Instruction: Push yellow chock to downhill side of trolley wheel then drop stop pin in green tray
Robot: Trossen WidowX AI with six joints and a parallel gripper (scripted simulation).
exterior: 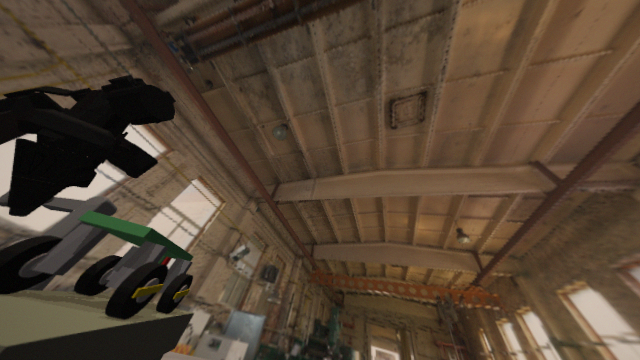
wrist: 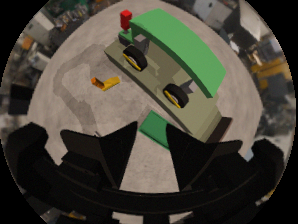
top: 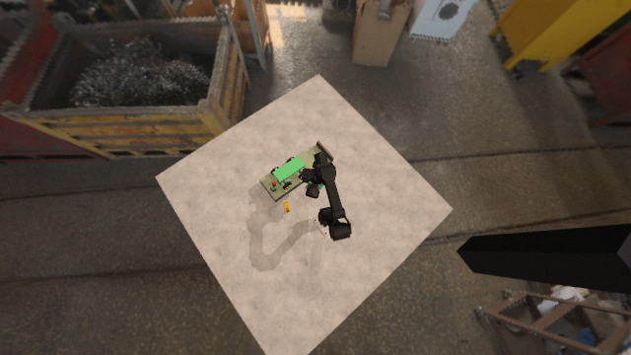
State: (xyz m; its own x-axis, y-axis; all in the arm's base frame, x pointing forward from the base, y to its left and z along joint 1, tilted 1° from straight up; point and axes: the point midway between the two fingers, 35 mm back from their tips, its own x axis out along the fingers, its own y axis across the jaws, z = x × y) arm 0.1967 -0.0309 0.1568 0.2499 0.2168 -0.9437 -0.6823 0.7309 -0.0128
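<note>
Right now my gripper tip is 2 cm past the yellow chock, 17 cm to the right of it and 12 cm above it. Round my gripper tip: ramp: 12 cm ahead, 6 cm to the left, 9 cm below; then trolley: 12 cm ahead, 6 cm to the left, 2 cm below; then green tray: 5 cm to the right, 14 cm below.
</note>
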